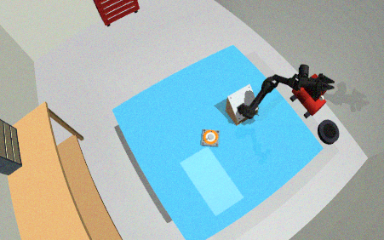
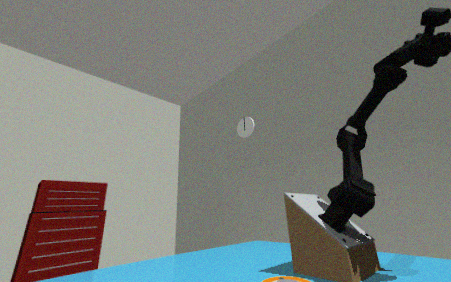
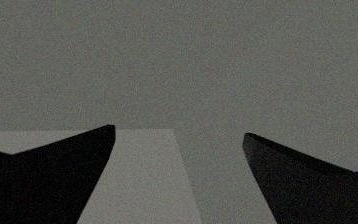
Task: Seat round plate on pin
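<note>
Now: the round plate 700 mm below my gripper tip, 570 mm ahead of it and 390 mm to the right of it.
</note>
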